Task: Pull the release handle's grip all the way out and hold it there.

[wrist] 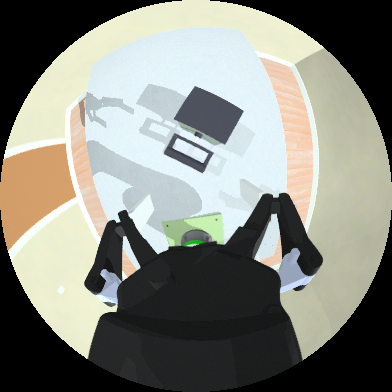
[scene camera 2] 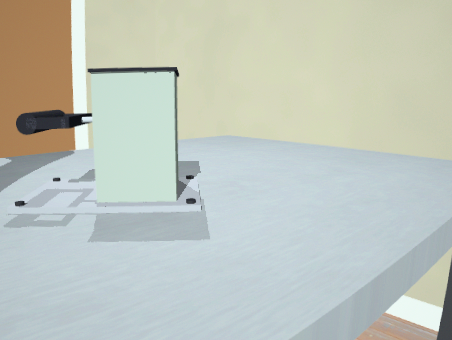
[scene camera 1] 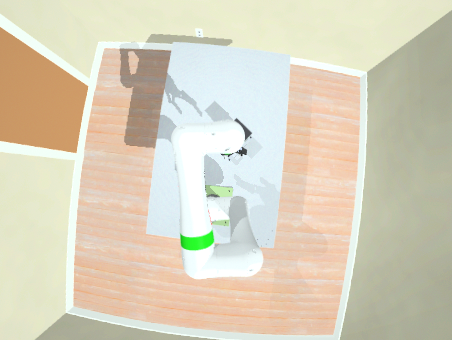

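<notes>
The release handle's box (scene camera 1: 243, 128) (scene camera 2: 135, 135) (wrist: 209, 115) is pale green with a dark lid and stands upright on the table. Its black frame-shaped grip (scene camera 2: 45, 120) (wrist: 185, 163) sticks out from one side on a short light rod (scene camera 2: 87, 119), close to the box. In scene camera 1 the arm hides the grip. My gripper (wrist: 194, 194) is open and empty, with its fingers wide apart. In the wrist view the grip lies beyond the fingertips, near the middle of their gap, and nothing touches it. My gripper does not show in scene camera 2.
The clear base plate (scene camera 2: 150, 207) under the box has dark bolts at its corners. The white arm (scene camera 1: 192, 200) reaches over the pale table (scene camera 1: 265, 75) (scene camera 2: 300, 200) (wrist: 200, 50). A green mounting plate (scene camera 1: 220, 191) (wrist: 172, 227) is at the arm's base.
</notes>
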